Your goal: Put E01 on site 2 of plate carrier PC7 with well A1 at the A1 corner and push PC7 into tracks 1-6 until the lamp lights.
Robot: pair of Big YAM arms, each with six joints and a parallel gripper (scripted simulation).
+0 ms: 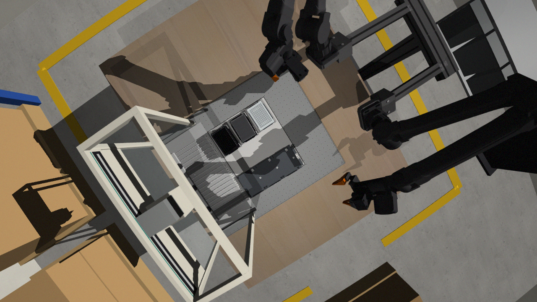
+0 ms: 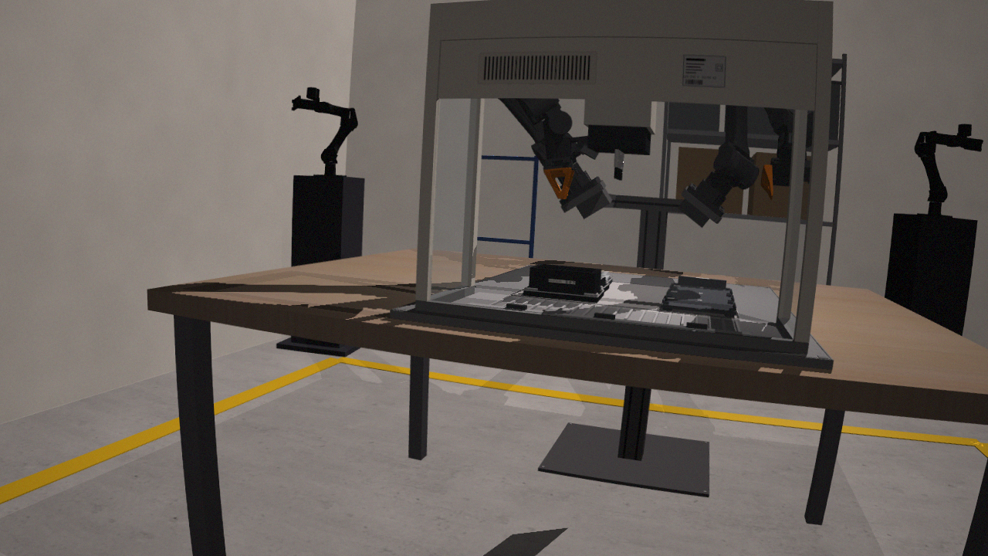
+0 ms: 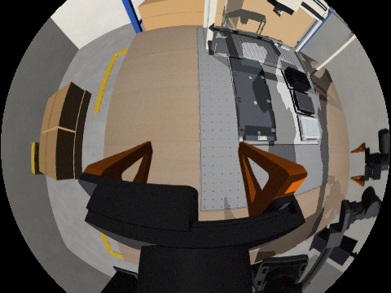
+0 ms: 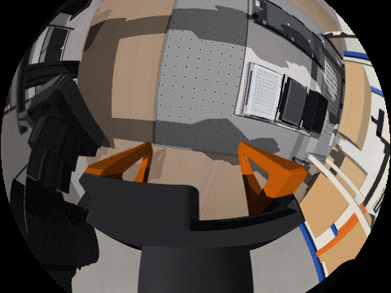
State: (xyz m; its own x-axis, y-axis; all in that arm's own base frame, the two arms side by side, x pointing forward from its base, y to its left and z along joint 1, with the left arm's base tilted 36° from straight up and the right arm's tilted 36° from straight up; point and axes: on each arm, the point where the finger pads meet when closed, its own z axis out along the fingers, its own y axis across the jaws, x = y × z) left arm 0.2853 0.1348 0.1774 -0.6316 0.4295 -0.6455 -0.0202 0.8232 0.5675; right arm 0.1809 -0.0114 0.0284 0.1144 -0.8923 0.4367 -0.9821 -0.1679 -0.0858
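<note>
My left hand is 480 mm to the left of the white plate E01, 210 mm above it and 30 mm short of it. Also, from my left hand: carrier PC7: 230 mm to the right, 210 mm below, 180 mm ahead.
</note>
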